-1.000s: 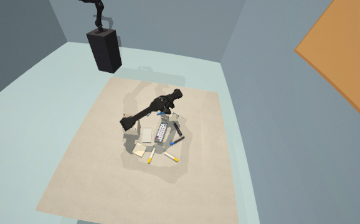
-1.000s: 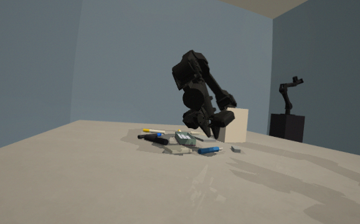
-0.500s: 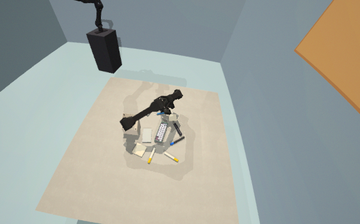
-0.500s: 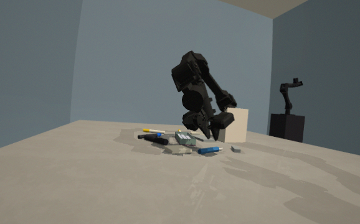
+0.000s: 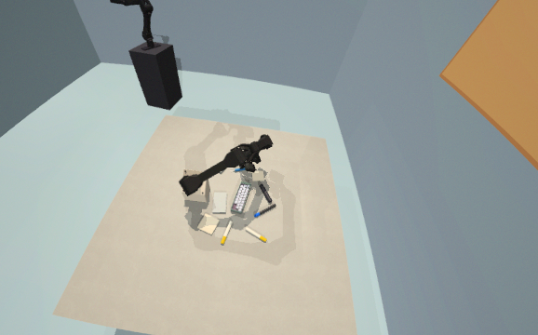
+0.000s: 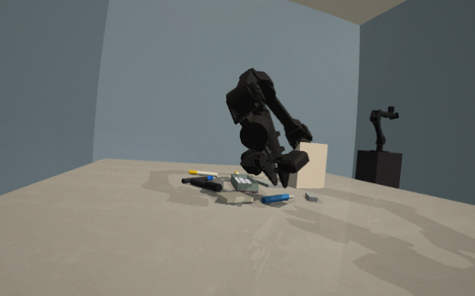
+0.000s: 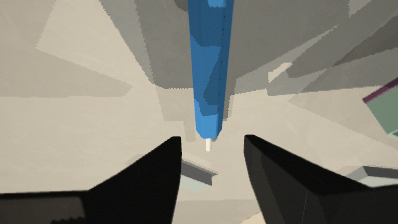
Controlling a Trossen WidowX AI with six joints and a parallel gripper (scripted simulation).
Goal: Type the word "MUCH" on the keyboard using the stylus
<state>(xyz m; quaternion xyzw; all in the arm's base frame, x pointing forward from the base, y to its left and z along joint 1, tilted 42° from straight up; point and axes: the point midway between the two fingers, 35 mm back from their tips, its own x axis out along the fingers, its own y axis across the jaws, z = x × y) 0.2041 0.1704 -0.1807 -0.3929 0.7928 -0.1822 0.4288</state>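
My gripper tip is now 2 cm past the blue hexagonal stylus, 1 cm to the left of it and 3 cm above it. Round my gripper tip: black cylinder 19 cm ahead, 12 cm to the right, 3 cm below; then notepad 12 cm ahead, 1 cm to the right, 3 cm below; then small grey block 11 cm behind, 3 cm to the right, 3 cm below.
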